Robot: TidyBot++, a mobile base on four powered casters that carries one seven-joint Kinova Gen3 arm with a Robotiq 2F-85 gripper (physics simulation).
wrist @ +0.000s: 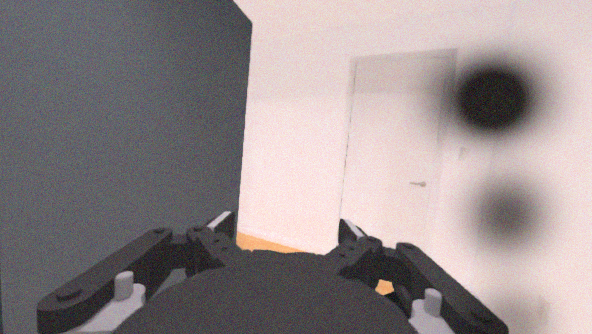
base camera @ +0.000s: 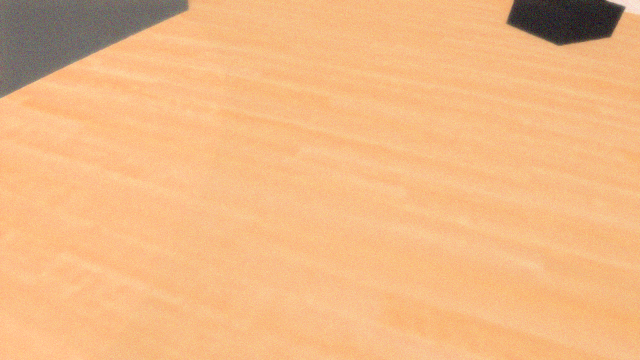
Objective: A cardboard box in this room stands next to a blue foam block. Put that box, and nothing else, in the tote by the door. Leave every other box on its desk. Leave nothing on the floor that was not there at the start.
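Frame: origin at the arm's base, x ahead, y left, z up, level; millimetres.
Where they show: gripper, between the fingertips: (wrist: 286,226).
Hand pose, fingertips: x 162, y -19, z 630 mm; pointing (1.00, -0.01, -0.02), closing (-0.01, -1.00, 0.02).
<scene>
After its pixels a point has its place.
My gripper (wrist: 286,226) @(y -19, x 162, z 630 mm) is open, with nothing between its fingers; it points toward a pale wall. The door (wrist: 390,150) @(y -952, x 1788, z 808 mm), pale with a small handle, shows right of centre in the wrist view. A black, angular object (base camera: 565,21) @(y -781, x 1112, z -328 mm) stands on the floor at the top right of the base camera view, cut off by the frame edge; I cannot tell whether it is the tote. The cardboard box and the blue foam block do not show in either view.
A large dark grey panel (base camera: 75,35) @(y 468, x 917, z -344 mm) (wrist: 120,115) @(y 572, x 667, z 765 mm) stands close on the left, its vertical edge left of the door. Wood floor (base camera: 320,200) @(y -36, x 454, z -397 mm) runs ahead to a pale wall (wrist: 295,150) @(y -59, x 2184, z 731 mm). Dark round blurs cover parts of the wrist view's right side.
</scene>
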